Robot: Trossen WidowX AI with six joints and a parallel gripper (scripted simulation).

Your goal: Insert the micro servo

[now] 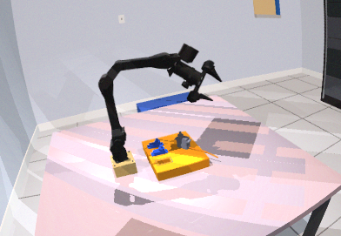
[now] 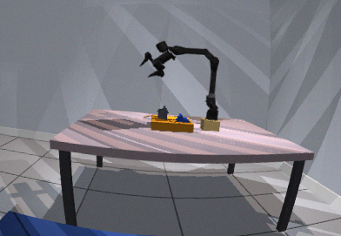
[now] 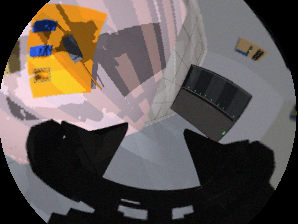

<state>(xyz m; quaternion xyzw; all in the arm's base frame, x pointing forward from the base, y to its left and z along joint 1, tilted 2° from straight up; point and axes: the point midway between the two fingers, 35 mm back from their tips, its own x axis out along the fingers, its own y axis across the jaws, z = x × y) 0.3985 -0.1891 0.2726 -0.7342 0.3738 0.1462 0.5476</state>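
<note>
The orange robot deck is 30 cm below my gripper tip, 13 cm to the left of it and 13 cm behind it.
</note>
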